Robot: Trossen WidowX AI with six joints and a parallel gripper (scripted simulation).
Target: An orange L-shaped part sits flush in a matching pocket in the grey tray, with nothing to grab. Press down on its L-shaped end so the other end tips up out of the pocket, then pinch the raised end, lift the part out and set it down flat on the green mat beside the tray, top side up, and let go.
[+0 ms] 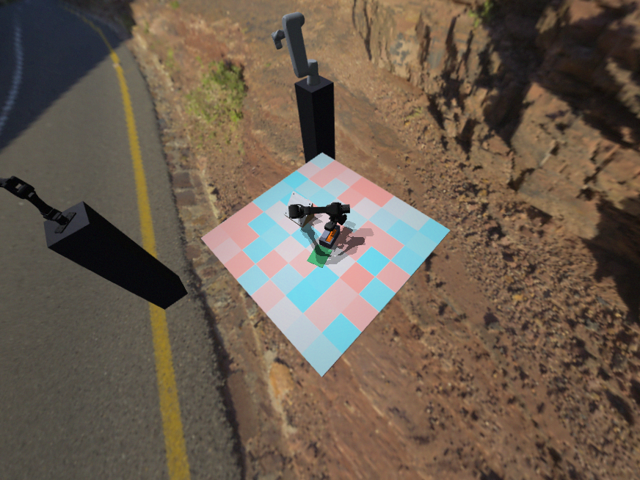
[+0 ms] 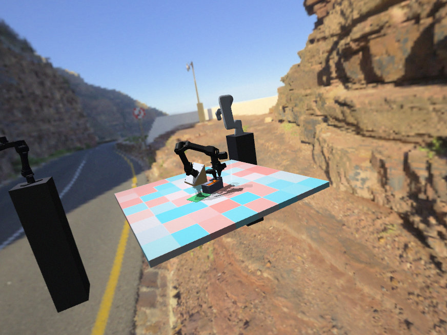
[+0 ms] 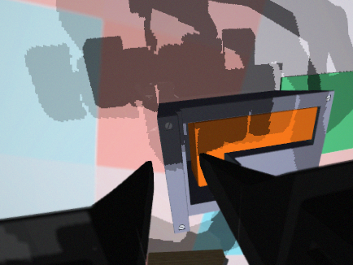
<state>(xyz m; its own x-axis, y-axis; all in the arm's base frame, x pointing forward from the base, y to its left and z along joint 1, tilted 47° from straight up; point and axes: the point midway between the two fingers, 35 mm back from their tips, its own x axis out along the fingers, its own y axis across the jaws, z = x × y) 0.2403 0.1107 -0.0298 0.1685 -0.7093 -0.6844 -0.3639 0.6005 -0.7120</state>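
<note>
The orange L-shaped part lies 20 mm ahead of my gripper tip, 50 mm to the right of it and 20 mm below it. The rest, counted from my gripper tip: green mat: 80 mm ahead, 210 mm to the right, 90 mm below.
</note>
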